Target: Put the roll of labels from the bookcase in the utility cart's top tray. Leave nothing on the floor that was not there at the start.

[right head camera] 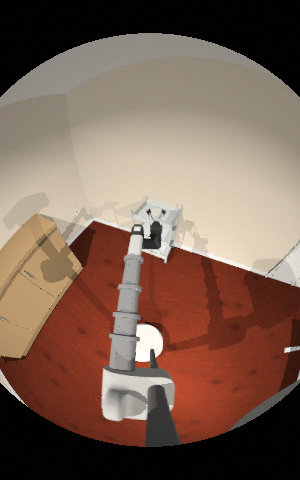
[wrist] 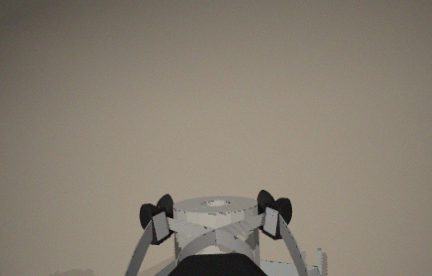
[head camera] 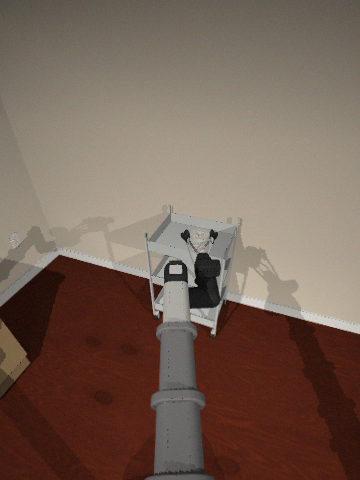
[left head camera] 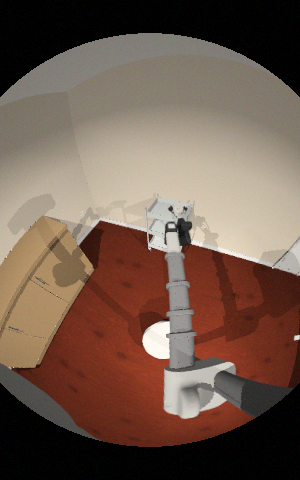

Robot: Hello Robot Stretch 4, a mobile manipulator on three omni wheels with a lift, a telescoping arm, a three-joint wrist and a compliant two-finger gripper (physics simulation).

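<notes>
My gripper is shut on the roll of labels, a pale upright cylinder with a hole in its top. The black fingertips press its two sides. The grey utility cart stands against the wall. Its top tray is below the gripper and roll in the head camera view. The height between the roll and the tray floor is hard to tell. A corner of the cart shows low in the wrist view. The bookcase does not show clearly.
A light wooden cabinet stands at the left. The beige wall is right behind the cart. A white round disc lies low beneath the arm. An outlet is on the left wall.
</notes>
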